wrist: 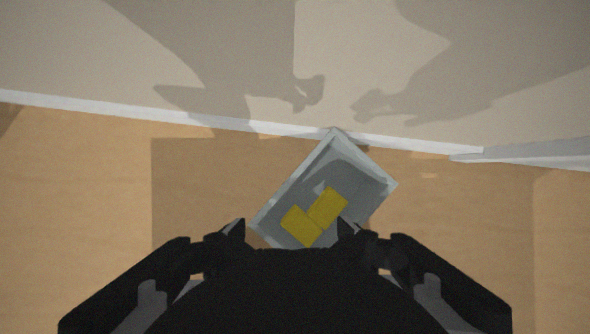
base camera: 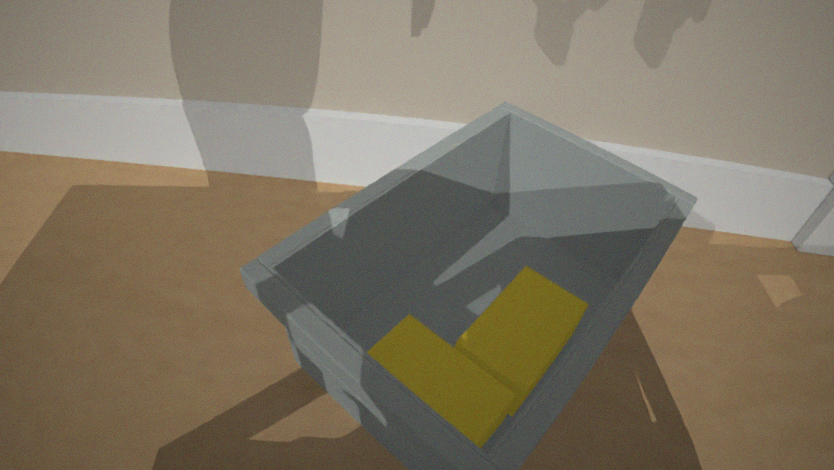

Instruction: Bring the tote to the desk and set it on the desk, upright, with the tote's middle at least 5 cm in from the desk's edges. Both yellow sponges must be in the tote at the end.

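Places are measured from the arm's base along level axes (x right, y ahead, z up), in millimetres.
Pixels of known places: gripper, fingertip midpoint: (wrist: 291,227).
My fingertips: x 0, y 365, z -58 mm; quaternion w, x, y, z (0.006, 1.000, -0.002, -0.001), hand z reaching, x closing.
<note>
Ahead of a thing's pixels: the offset from my fingertips to its middle.
The grey tote @[dz -278, dx +74, dy -30 mm] (base camera: 571,166) (wrist: 361,161) stands upright on the wooden floor, turned at an angle, with its far corner by the wall. One yellow sponge @[dz -313, dx +28, dy -112 mm] (base camera: 440,379) (wrist: 301,226) lies in the tote along its near left end wall. The other yellow sponge @[dz -313, dx +101, dy -61 mm] (base camera: 525,332) (wrist: 328,207) lies in it beside the first, near the right long wall. My gripper (wrist: 291,227) is open and empty, pointing down above the near part of the tote, with its fingers wide apart. The tote's near corner is hidden behind the gripper in the wrist view. The desk does not show in either view.
A beige wall (base camera: 373,58) (wrist: 345,45) with a white baseboard (base camera: 250,140) (wrist: 425,144) runs behind the tote. A pale trim piece (base camera: 817,224) (wrist: 545,152) juts out at the right. Shadows of the arm fall on the wall and floor.
</note>
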